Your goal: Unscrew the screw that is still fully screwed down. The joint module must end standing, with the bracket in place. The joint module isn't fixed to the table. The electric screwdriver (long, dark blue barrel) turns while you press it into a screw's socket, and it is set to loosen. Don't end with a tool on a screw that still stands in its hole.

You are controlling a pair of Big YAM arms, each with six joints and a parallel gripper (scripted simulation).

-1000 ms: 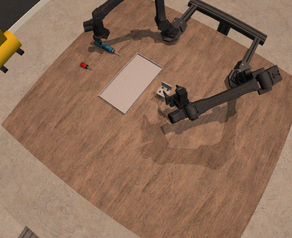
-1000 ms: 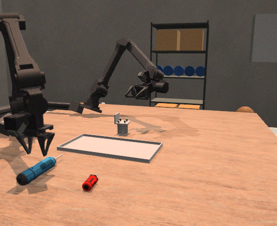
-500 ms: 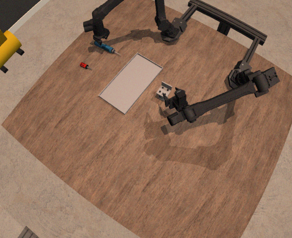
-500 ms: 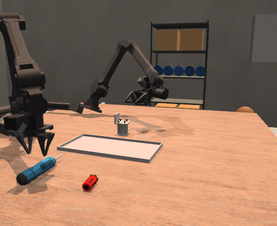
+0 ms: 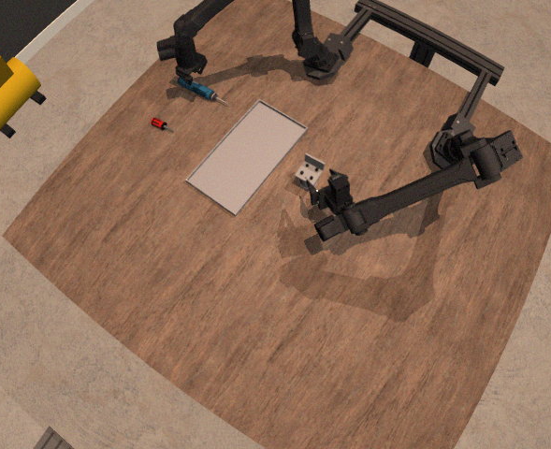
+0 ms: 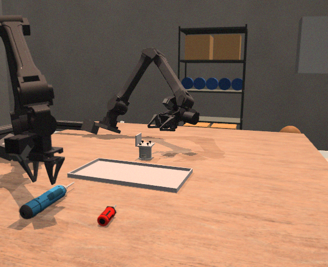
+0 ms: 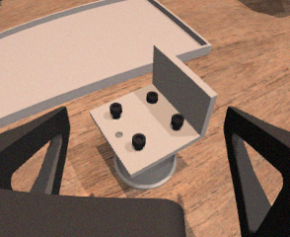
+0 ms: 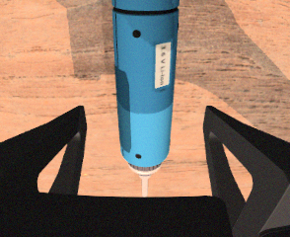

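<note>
Now: left hand 20 mm past the pale l-shaped bracket, 50 mm to the left of it and 60 mm above it. Also, from my left hand: joint module: 20 mm behind, 50 mm to the right, 110 mm below; shallow grey tray: 30 mm ahead, 280 mm to the right, 130 mm below; red manual screwdriver: 150 mm ahead, 610 mm to the right, 120 mm below.
</note>
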